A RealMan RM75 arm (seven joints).
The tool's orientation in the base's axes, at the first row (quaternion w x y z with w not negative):
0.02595 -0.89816 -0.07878 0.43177
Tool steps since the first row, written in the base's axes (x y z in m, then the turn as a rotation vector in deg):
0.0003 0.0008 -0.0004 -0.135 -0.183 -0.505
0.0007 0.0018 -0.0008 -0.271 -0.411 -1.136
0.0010 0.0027 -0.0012 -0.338 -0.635 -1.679
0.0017 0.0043 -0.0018 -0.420 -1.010 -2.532
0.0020 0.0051 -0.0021 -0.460 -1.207 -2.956
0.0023 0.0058 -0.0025 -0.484 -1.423 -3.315
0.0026 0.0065 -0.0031 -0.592 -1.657 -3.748
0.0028 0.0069 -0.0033 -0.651 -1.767 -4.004
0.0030 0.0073 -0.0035 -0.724 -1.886 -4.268
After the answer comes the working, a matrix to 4 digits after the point.
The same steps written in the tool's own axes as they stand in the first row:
0.0006 -0.0007 0.0000 0.277 0.222 0.425
0.0013 -0.0016 -0.0001 0.642 0.503 0.931
0.0020 -0.0024 -0.0001 0.983 0.778 1.328
0.0031 -0.0038 -0.0003 1.530 1.236 1.934
0.0037 -0.0046 -0.0004 1.800 1.474 2.234
0.0043 -0.0052 -0.0004 2.027 1.726 2.482
0.0051 -0.0057 -0.0002 2.256 1.993 2.843
0.0054 -0.0061 -0.0003 2.399 2.124 3.051
0.0057 -0.0064 -0.0003 2.539 2.263 3.276

The tool's axes in the first row as the columns of a matrix, in the base's axes (rounded; the answer above uses it unrounded):
0.6147 0.1191 -0.7797
0.1639 -0.9862 -0.0214
-0.7715 -0.1146 -0.6258

